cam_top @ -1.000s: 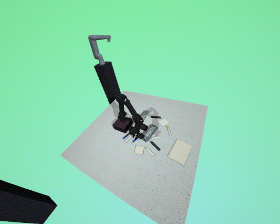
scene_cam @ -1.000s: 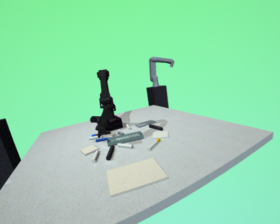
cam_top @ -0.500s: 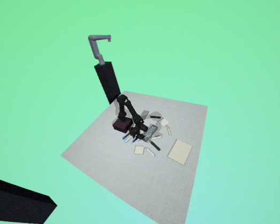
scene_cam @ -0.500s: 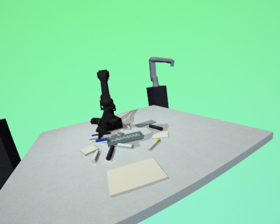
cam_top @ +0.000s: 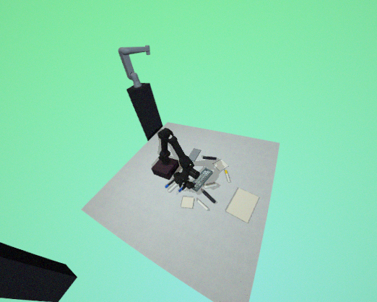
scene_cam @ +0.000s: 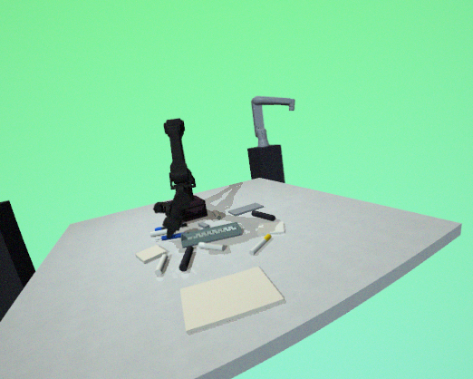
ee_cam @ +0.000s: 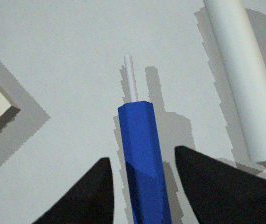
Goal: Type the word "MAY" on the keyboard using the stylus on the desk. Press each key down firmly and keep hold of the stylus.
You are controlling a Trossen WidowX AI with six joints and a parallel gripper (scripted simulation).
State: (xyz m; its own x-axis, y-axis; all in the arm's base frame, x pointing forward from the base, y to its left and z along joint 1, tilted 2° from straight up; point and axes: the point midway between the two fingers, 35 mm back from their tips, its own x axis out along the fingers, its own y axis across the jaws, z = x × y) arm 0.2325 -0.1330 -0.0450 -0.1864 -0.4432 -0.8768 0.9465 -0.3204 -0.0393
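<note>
Right now my gripper tip is 10 mm to the left of the blue stylus. From my gripper tip the other things lie so: grey plate (80 mm behind, 380 mm to the left, 10 mm below); then yellow-tipped pen (280 mm ahead, 260 mm to the left).
</note>
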